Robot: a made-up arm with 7 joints.
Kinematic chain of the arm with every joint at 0, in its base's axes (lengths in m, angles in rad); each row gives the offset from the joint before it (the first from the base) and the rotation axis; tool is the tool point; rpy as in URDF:
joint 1: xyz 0 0 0.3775 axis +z
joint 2: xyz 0 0 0 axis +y
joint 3: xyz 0 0 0.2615 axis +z
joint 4: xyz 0.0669 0 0 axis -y
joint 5: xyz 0.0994 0 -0.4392 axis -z
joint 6: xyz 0 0 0 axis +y
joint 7: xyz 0.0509 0 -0.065 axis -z
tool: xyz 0 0 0 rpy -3.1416 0 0
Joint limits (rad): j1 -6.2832..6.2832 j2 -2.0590..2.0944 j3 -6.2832..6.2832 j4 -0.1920..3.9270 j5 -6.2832..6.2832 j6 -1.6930..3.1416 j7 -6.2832..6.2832
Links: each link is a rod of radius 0.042 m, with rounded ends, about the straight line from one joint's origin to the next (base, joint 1, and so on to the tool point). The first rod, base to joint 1, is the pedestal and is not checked.
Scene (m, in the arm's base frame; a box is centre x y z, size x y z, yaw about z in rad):
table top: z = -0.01
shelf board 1: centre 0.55 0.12 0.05 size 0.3 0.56 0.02 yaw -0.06
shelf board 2: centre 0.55 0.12 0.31 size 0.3 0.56 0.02 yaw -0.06
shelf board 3: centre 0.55 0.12 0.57 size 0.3 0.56 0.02 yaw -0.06
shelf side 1: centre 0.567 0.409 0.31 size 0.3 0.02 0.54 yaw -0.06
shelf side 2: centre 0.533 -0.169 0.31 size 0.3 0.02 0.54 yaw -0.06
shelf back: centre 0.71 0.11 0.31 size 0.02 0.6 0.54 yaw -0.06
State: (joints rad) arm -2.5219 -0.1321 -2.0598 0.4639 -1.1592 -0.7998 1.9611
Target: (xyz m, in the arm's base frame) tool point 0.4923 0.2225 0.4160
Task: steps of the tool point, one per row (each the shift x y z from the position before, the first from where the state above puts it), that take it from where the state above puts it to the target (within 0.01 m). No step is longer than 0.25 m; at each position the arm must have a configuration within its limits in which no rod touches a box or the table.
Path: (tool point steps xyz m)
1: -0.1498 -0.1609 -0.0076
2: -0.0262 -0.1962 -0.0050
3: 0.0832 -0.1544 -0.0041
4: 0.1380 -0.0647 -0.0046
5: 0.1266 0.0278 -0.0049
6: 0.0874 -0.0095 0.0216
7: 0.0980 0.0403 0.0290
8: 0.0784 0.0959 0.0344
9: 0.0273 0.1389 0.0372
10: -0.0461 0.1521 0.0369
11: 0.1022 0.0085 0.0100
12: 0.1075 -0.0211 -0.0100

